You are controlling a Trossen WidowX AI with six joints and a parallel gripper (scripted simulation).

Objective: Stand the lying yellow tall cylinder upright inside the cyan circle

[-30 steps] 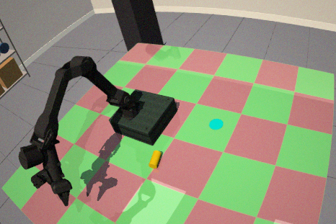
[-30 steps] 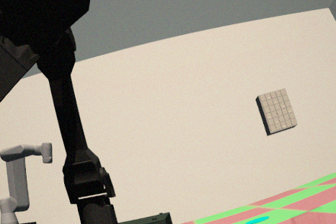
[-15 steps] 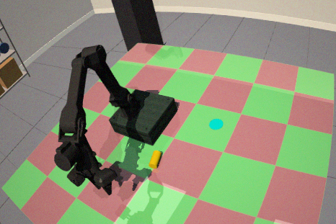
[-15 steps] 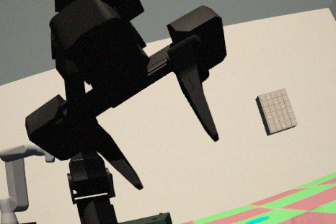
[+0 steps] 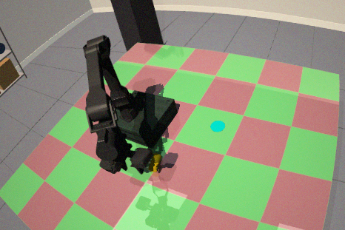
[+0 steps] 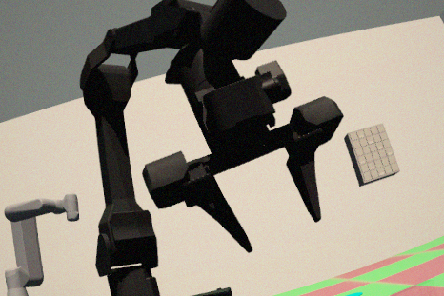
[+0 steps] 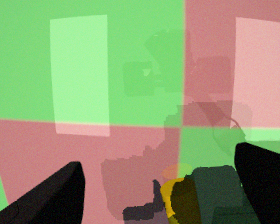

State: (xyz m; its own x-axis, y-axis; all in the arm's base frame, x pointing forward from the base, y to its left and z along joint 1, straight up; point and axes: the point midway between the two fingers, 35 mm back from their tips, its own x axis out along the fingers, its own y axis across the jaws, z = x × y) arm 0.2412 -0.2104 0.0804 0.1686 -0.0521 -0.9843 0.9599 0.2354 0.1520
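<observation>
Right now my gripper tip is 11 cm to the right of the yellow cylinder, 11 cm above it and 4 cm past it. Also, from my gripper tip: cyan circle (38 cm to the left, 13 cm below, 7 cm ahead).
</observation>
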